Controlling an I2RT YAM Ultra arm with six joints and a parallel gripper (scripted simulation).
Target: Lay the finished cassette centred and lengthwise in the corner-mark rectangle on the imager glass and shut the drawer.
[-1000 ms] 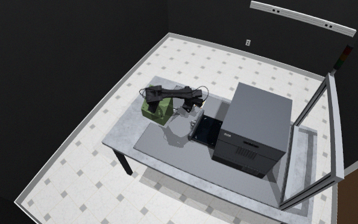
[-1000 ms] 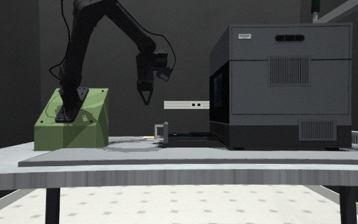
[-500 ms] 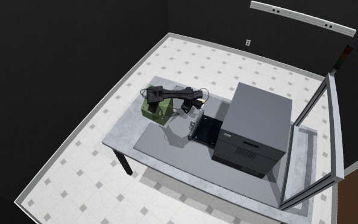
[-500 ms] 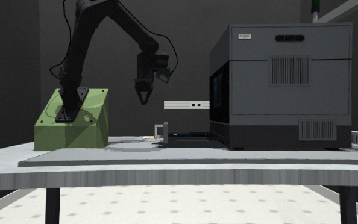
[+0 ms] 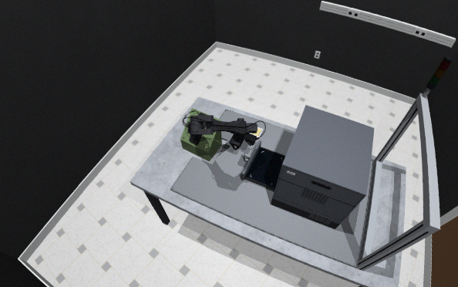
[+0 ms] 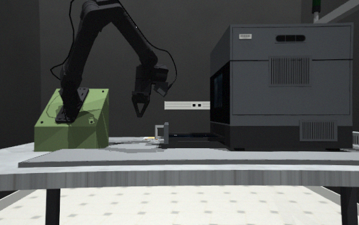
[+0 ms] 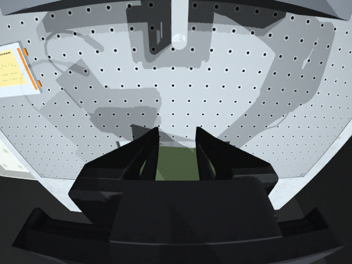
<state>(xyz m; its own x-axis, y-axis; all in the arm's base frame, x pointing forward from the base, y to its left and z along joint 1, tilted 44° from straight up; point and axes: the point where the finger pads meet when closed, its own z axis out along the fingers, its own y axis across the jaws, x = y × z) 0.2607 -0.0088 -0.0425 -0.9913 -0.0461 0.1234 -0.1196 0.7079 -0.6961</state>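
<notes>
My gripper is now 27 cm to the right of the cassette, 12 cm above it and 1 cm short of it. The rest, counted from my hand: imager drawer (22 cm ahead, 7 cm below, 2 cm to the left).
</notes>
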